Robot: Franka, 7 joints.
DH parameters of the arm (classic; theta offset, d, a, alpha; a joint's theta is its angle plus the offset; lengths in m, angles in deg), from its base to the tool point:
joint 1: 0 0.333 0 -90
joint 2: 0 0 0 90
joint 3: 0 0.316 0.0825 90
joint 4: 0 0 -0.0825 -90
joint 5: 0 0.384 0 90
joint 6: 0 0 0.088 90
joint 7: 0 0.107 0 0
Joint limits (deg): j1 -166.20..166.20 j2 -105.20..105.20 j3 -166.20..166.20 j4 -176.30..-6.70 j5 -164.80..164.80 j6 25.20..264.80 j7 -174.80..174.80
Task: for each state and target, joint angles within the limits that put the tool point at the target. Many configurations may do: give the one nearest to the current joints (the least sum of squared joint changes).
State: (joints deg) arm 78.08 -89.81 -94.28 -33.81 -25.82 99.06 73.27
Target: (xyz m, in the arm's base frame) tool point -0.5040 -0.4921 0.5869
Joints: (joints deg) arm 30.70 -64.30 -93.42 -6.70 -25.61 64.92 73.27
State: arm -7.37 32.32 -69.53 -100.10 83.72 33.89 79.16
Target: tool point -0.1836 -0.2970 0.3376
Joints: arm -47.40 34.17 -97.85 -140.75 63.37 37.52 79.16
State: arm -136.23 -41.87 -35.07 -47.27 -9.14 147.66 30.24
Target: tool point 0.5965 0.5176 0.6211
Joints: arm -139.08 -70.91 -35.04 -7.22 -8.12 163.59 30.24
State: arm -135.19 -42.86 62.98 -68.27 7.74 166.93 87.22
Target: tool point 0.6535 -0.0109 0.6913
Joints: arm -118.47 -56.63 77.69 -90.39 6.83 163.79 87.22
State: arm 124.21 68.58 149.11 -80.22 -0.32 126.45 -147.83
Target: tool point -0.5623 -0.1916 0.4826
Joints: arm 126.79 83.04 103.08 -105.79 -4.71 115.30 -147.83
